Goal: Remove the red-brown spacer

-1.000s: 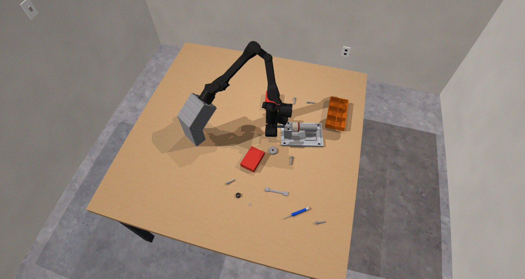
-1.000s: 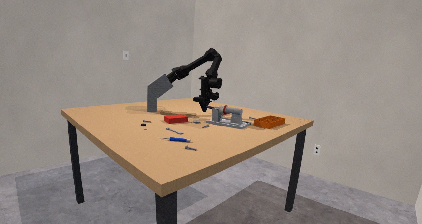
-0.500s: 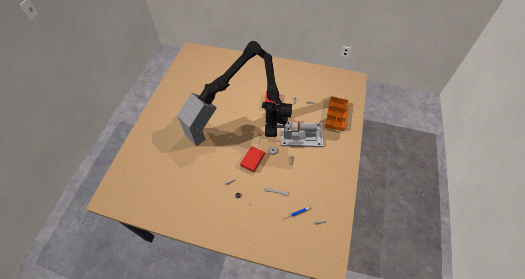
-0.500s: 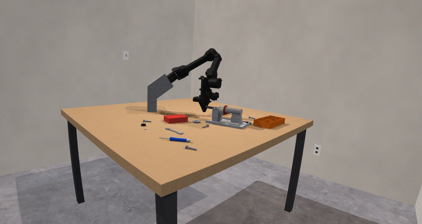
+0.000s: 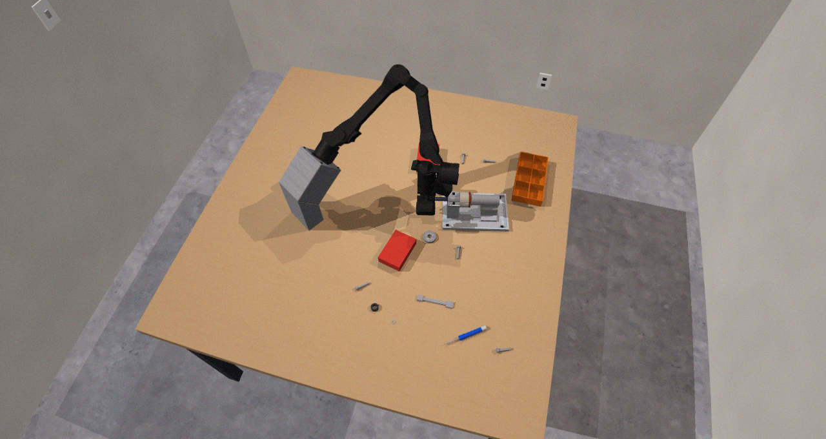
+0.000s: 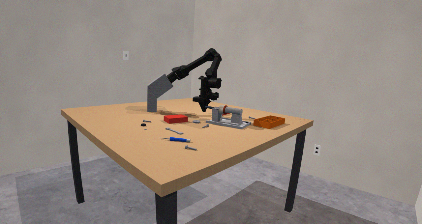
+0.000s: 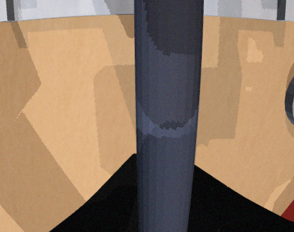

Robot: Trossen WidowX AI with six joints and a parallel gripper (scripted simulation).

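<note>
The shaft lies 7 cm ahead of my hand and 3 cm to the left of it. Also, from my hand: grey fixture: 16 cm ahead, 7 cm to the left, 3 cm below; red-brown spacer: 14 cm ahead, 6 cm to the left; wrench: 30 cm to the right, 17 cm ahead, 8 cm below.
</note>
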